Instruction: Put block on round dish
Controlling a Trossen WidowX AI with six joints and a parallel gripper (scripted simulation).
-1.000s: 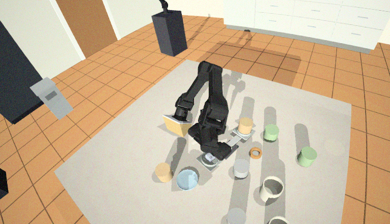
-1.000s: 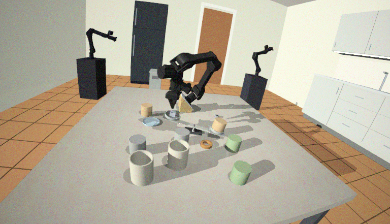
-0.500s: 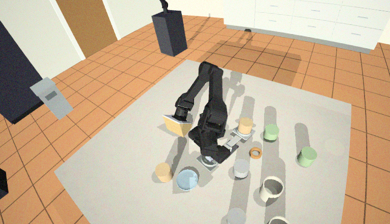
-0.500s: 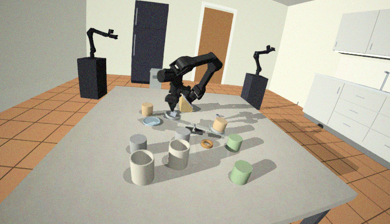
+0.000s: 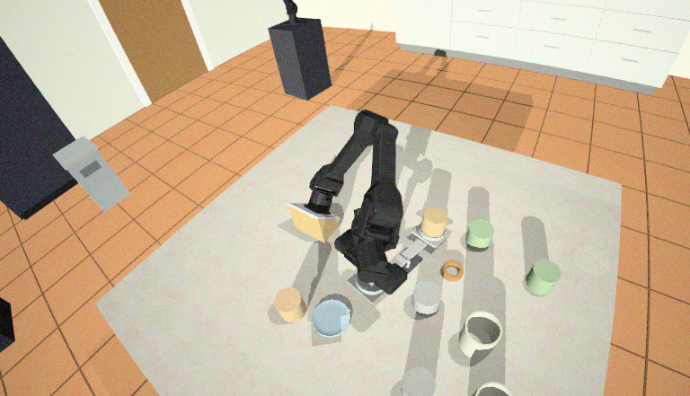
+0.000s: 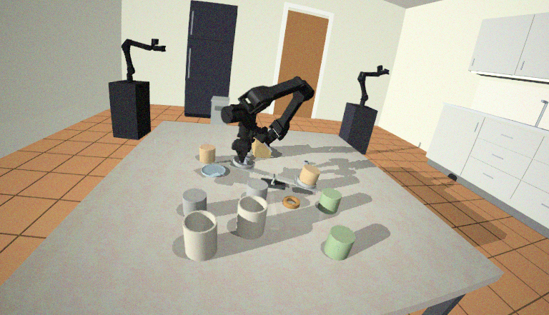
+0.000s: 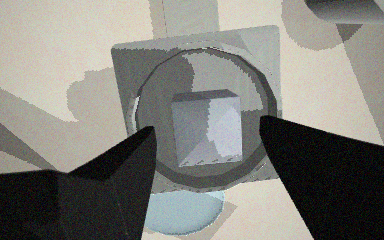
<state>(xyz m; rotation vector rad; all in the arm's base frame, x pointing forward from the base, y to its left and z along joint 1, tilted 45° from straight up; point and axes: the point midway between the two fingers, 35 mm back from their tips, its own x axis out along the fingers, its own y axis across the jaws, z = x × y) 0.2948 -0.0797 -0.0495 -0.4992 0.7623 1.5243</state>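
My gripper tip is 120 mm to the left of the light blue round dish, 90 mm above it and 40 mm past it. Also, from my gripper tip: grey block: right at my gripper tip.
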